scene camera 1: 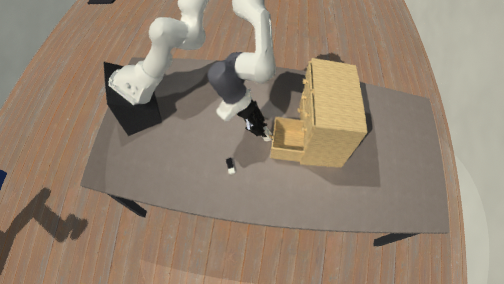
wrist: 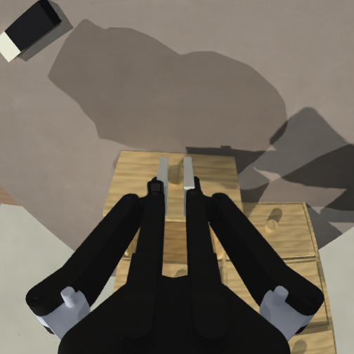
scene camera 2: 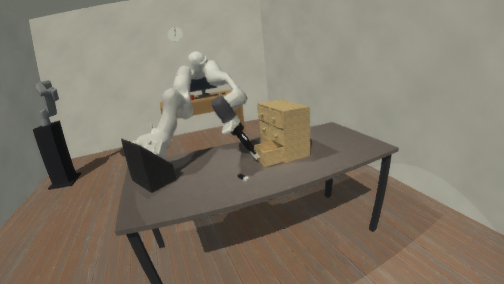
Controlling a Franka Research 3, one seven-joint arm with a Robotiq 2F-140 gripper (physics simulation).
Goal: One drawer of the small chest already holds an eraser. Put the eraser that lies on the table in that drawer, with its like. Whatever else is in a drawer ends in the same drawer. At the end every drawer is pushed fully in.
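The small wooden chest (scene camera 1: 337, 100) (scene camera 2: 297, 132) (wrist: 290, 280) stands on the table with one bottom drawer (scene camera 1: 287, 154) (scene camera 2: 272, 158) (wrist: 135, 175) pulled out. My gripper (scene camera 1: 268, 134) (scene camera 2: 256, 155) (wrist: 175, 168) is shut on that drawer's knob, at its front panel. The part of the drawer's inside that shows in scene camera 1 is bare wood; the fingers hide much of it in the wrist view. The black and white eraser (scene camera 1: 230, 166) (scene camera 2: 243, 177) (wrist: 32, 27) lies on the table, apart from the gripper and the drawer. The other eraser does not show.
The table (scene camera 1: 200, 185) (scene camera 2: 200, 200) carries the arm's black base plate (scene camera 1: 132, 117) (scene camera 2: 147, 170) at the left. The chest's other drawers look shut, with round knobs sticking out above and beside the open drawer. The table's front edge lies beyond the eraser.
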